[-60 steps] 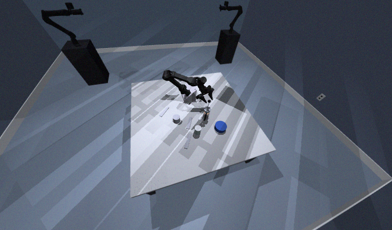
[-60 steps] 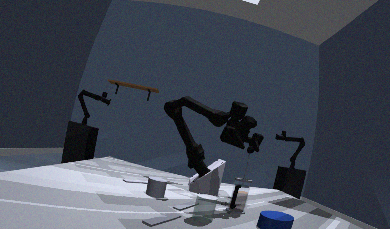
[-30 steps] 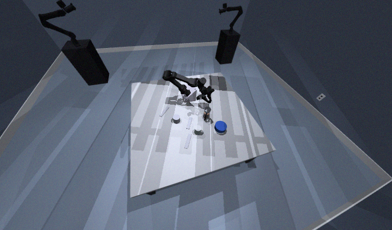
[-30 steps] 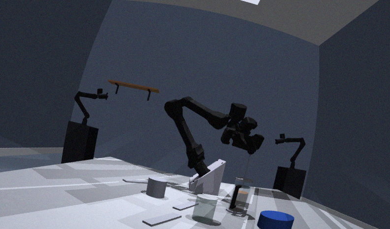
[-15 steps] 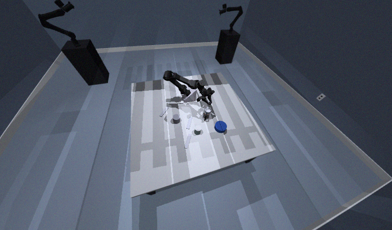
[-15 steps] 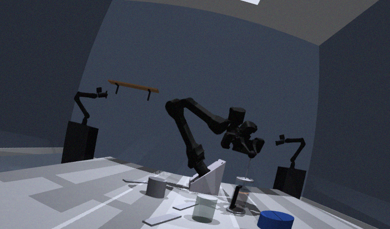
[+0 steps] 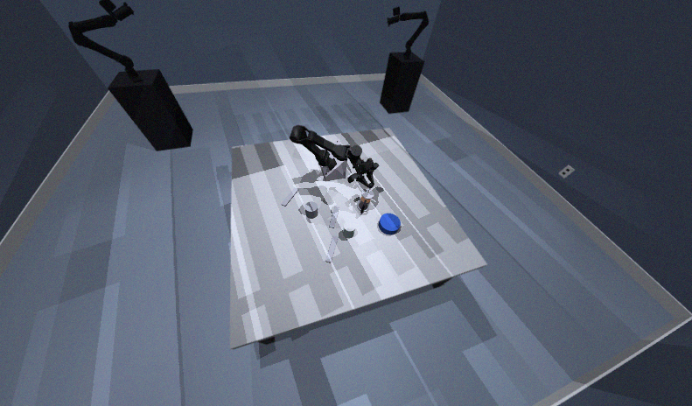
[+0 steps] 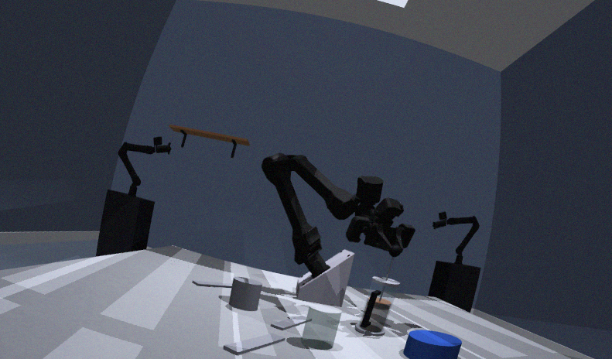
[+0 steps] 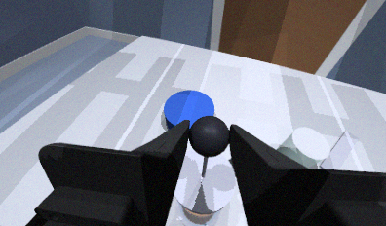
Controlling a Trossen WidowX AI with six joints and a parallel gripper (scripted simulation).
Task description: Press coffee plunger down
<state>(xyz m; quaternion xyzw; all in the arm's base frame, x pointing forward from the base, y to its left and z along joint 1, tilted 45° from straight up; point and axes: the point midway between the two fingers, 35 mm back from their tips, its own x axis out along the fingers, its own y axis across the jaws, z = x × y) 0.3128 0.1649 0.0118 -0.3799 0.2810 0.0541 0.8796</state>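
Right now the coffee press is 11 cm below my gripper tip and 1 cm to the right of it. The rest, counted from my gripper tip: blue puck: 19 cm below, 15 cm ahead, 9 cm to the left.
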